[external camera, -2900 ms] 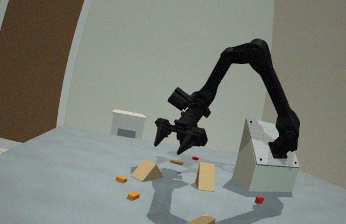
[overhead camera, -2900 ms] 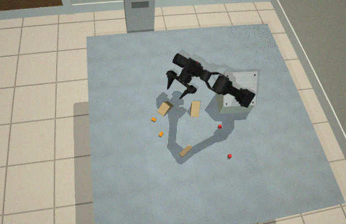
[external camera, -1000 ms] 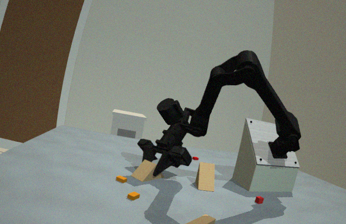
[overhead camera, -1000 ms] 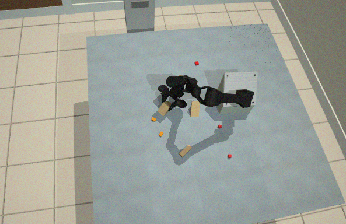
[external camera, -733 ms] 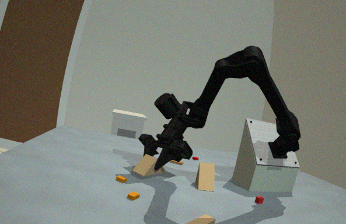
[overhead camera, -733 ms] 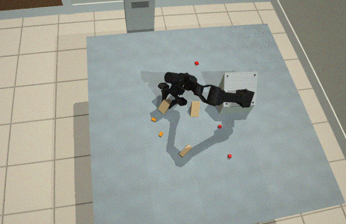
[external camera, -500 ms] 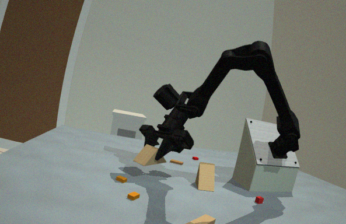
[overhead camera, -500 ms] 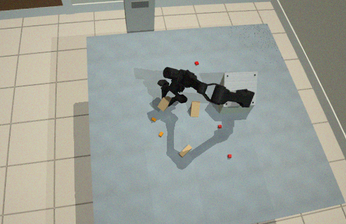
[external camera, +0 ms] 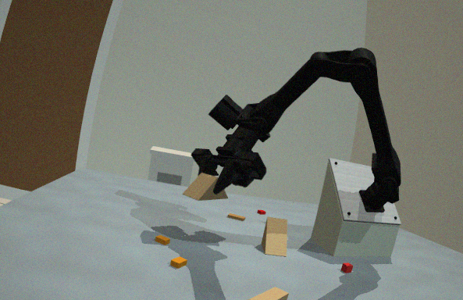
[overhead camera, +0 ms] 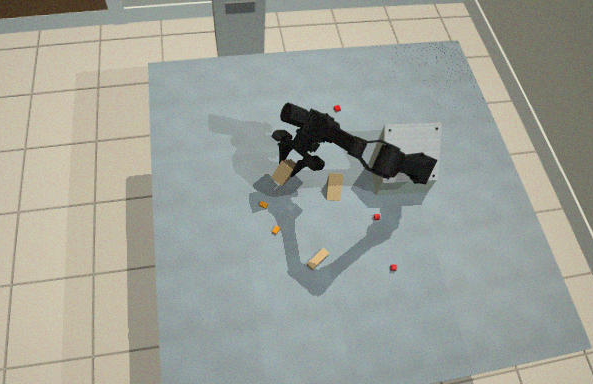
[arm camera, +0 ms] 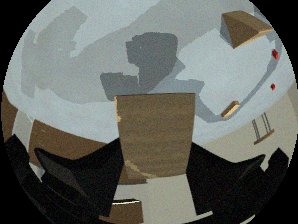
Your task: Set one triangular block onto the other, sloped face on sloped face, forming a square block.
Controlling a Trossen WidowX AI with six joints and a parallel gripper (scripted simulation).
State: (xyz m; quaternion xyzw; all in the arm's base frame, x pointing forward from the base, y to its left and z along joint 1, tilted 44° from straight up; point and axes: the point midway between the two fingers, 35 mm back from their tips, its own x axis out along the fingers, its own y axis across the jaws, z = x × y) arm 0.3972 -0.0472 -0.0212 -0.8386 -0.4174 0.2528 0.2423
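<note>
The tan triangular block lies 1 cm above my gripper tip. The rest, counted from my gripper tip: flat tan plank: 7 cm behind, 27 cm to the left, 10 cm below.
</note>
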